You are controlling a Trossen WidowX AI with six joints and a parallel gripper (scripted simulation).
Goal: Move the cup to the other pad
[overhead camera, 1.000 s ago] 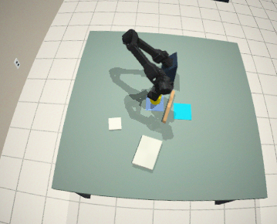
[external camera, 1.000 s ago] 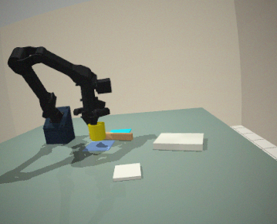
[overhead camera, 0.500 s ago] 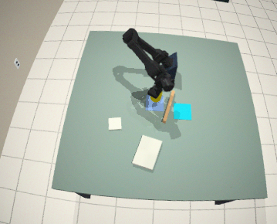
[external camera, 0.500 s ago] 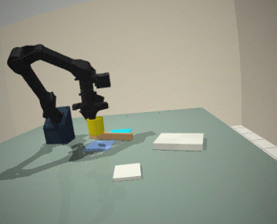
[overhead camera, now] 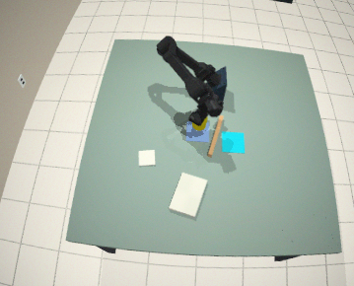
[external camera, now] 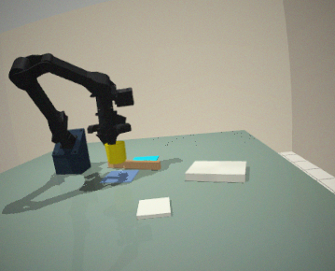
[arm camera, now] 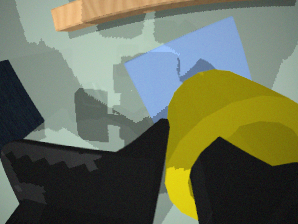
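Now: the cyan pad 170 mm to the left of my gripper tip, 100 mm below it and 50 mm ahead of it. The rest, counted from my gripper tip: wooden bar: 80 mm to the left, 80 mm below, 40 mm ahead; then cup: 20 mm ahead, 10 mm to the right; then blue pad: 100 mm below, 30 mm ahead, 10 mm to the right.
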